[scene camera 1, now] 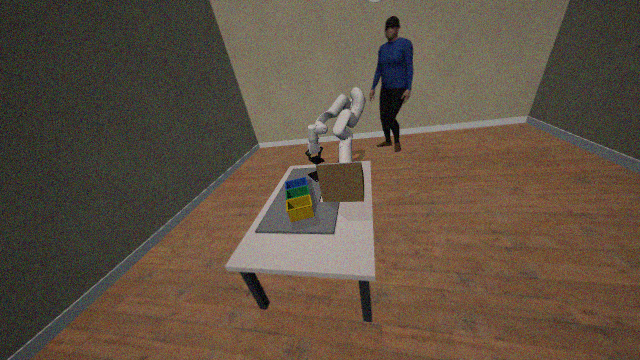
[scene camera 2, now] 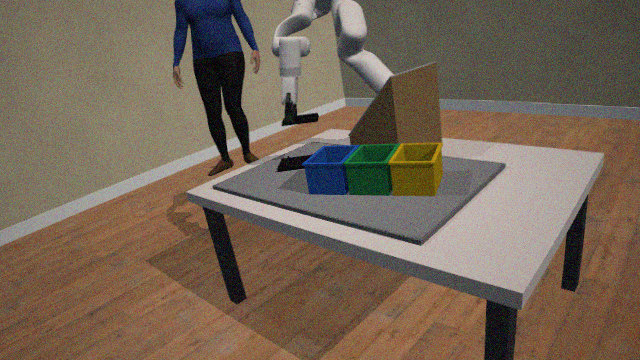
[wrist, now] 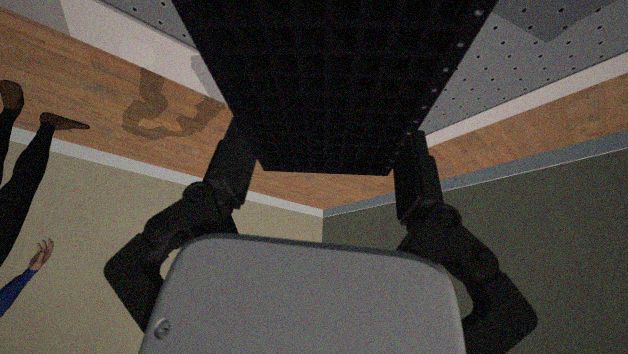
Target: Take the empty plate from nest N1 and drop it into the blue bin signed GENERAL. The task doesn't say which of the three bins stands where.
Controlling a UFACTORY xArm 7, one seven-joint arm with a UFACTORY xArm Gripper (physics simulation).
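My gripper is shut on a black plate, with one finger at each side in the wrist view. The plate hangs level or nearly so, well above the grey mat. The blue bin stands on the mat at the end of the bin row nearer the gripper. The plate is up and to the left of it in scene camera 2. A low black object lies on the mat below the plate, partly hidden; I cannot tell if it is nest N1. No bin sign is readable.
The green bin stands between the blue bin and the yellow bin. A brown upright panel stands behind them on the white table. A person in blue stands beyond the table.
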